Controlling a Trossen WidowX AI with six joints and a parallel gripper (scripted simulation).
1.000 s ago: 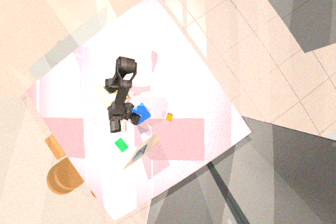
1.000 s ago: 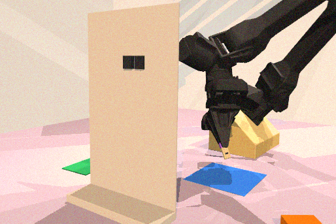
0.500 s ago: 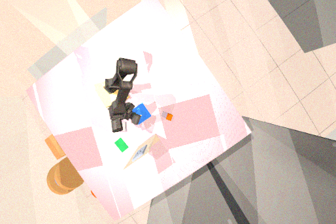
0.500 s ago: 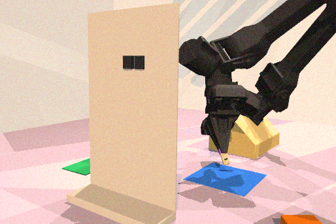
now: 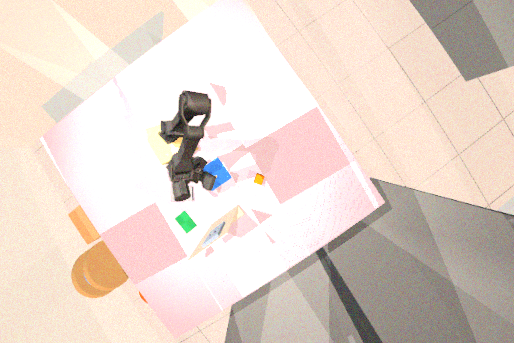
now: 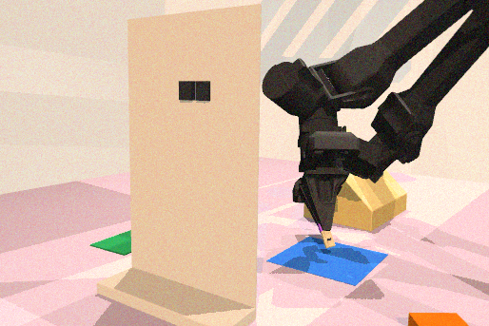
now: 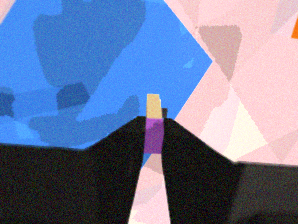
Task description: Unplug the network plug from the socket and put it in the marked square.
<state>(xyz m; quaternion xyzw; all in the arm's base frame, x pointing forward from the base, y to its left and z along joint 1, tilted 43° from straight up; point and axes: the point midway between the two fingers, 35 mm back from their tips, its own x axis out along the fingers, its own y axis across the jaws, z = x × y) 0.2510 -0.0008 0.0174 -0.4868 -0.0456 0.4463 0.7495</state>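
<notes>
The blue square is 4 cm below my gripper tip and 1 cm behind it. Also, from my gripper tip: beige panel (18 cm ahead, 10 cm above, 8 cm to the right); then purple plug (right at my gripper tip); then small orange block (15 cm to the left, 15 cm ahead, 2 cm below).
</notes>
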